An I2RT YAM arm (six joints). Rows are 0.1 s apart.
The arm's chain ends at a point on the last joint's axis. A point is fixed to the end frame.
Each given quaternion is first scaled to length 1.
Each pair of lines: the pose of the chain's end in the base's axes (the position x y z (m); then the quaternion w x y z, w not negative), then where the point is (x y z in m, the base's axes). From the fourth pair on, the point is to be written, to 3 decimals.
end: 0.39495 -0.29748 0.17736 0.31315 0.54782 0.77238 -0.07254
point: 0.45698 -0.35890 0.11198
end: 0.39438 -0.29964 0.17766 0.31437 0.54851 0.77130 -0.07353
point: 0.45635 -0.36140 0.11254
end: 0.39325 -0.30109 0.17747 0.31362 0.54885 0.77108 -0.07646
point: 0.45478 -0.36324 0.11231
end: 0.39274 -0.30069 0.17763 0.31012 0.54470 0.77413 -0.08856
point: 0.453 -0.364 0.112
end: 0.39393 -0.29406 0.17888 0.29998 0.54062 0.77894 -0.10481
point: 0.452 -0.358 0.112
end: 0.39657 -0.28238 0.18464 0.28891 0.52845 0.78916 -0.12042
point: 0.453 -0.347 0.117
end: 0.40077 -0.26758 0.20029 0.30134 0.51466 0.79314 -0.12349
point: 0.459 -0.332 0.135
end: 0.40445 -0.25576 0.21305 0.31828 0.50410 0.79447 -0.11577
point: 0.467 -0.319 0.150
